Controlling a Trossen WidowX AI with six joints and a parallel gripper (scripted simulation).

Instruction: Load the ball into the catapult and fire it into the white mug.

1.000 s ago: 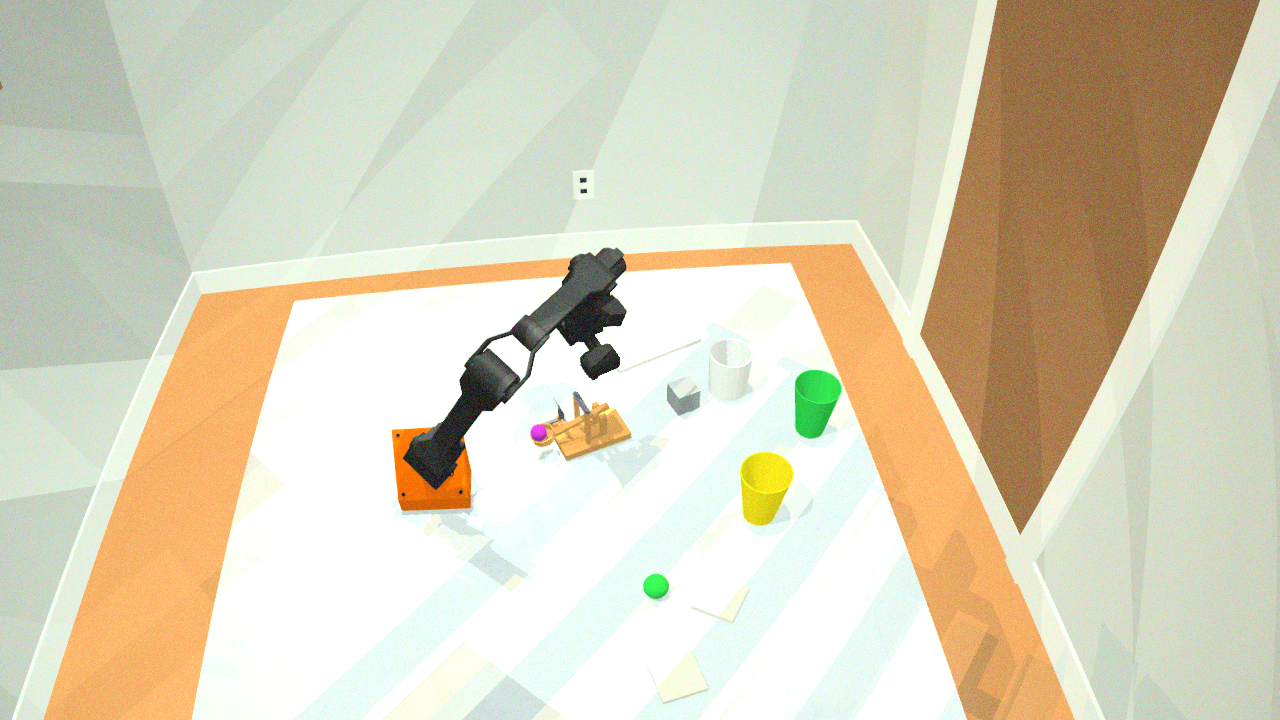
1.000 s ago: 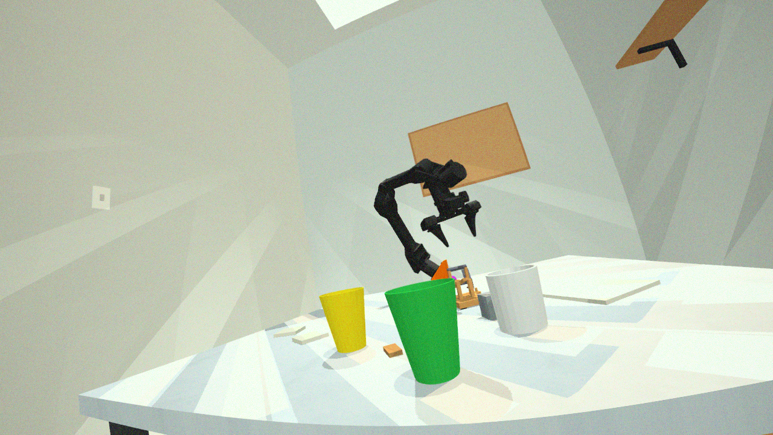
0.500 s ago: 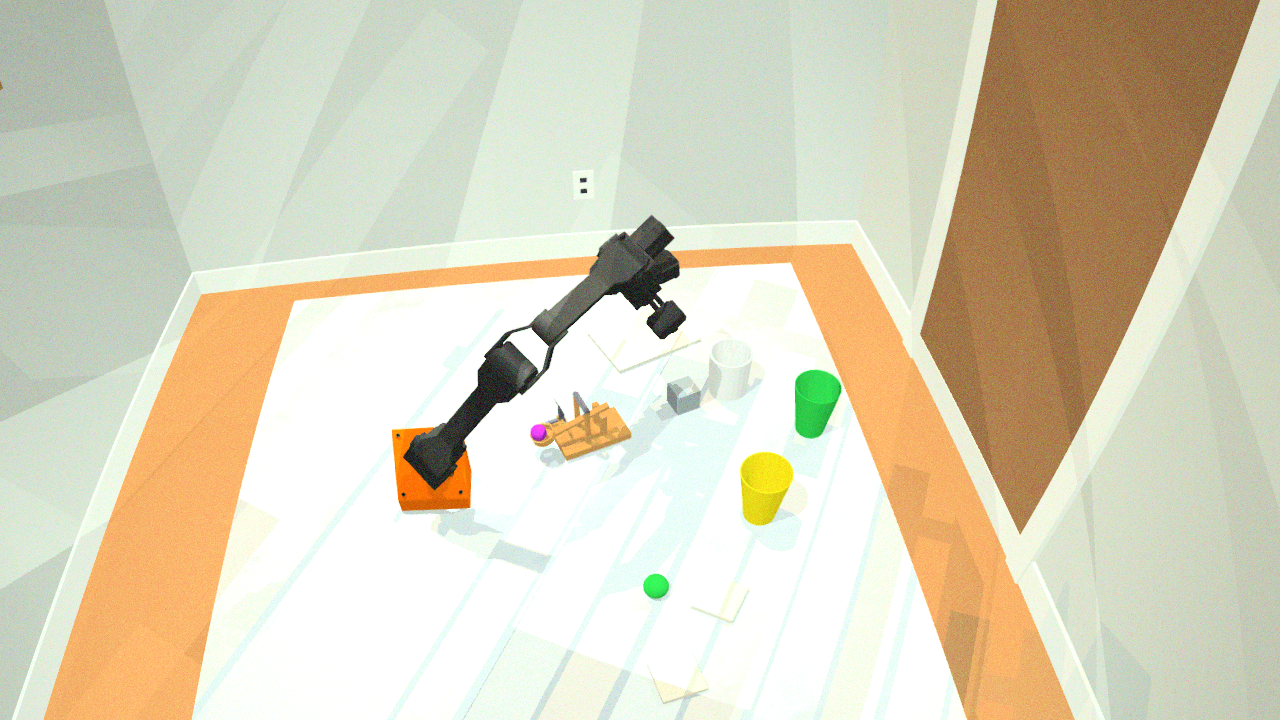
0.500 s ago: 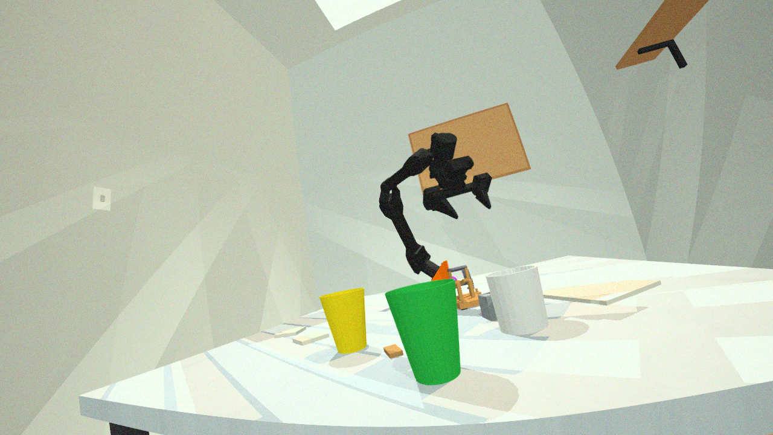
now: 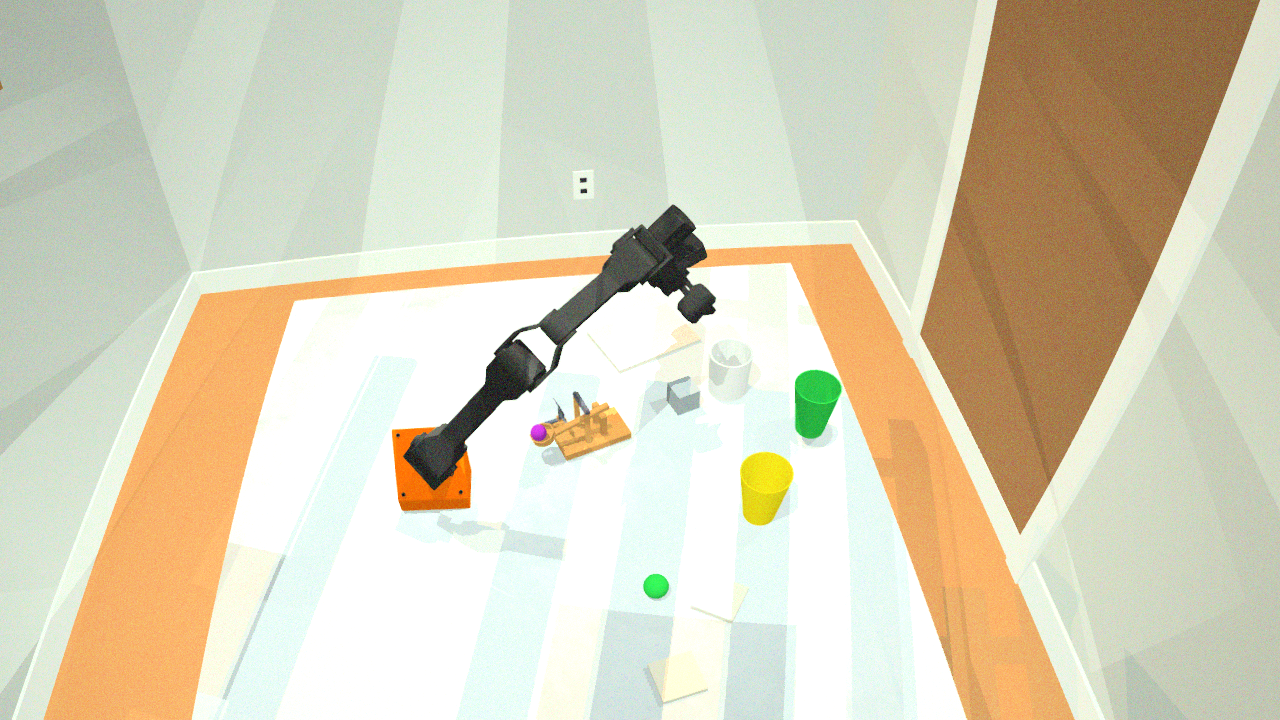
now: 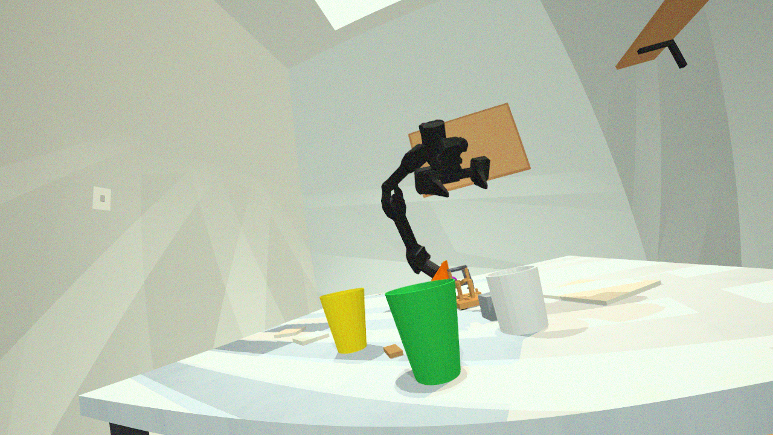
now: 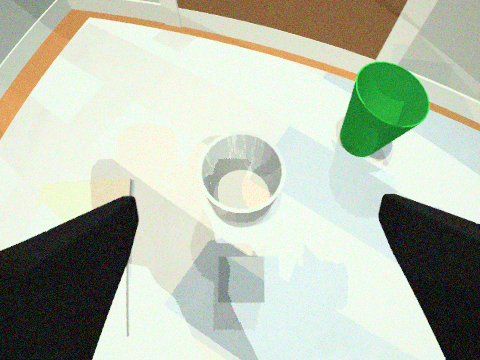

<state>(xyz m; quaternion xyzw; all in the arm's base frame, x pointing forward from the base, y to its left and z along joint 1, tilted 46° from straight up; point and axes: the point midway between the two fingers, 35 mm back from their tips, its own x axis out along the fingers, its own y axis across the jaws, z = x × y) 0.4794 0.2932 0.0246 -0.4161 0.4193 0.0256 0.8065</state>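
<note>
Now: gripper tip 32 cm past the purple ball, 12 cm to the left of it and 21 cm above it. Also, from my gripper tip: green cup 23 cm ahead, 9 cm to the right, 24 cm below; then white mug 8 cm ahead, 4 cm to the left, 25 cm below; then grey cube 2 cm behind, 25 cm below.
</note>
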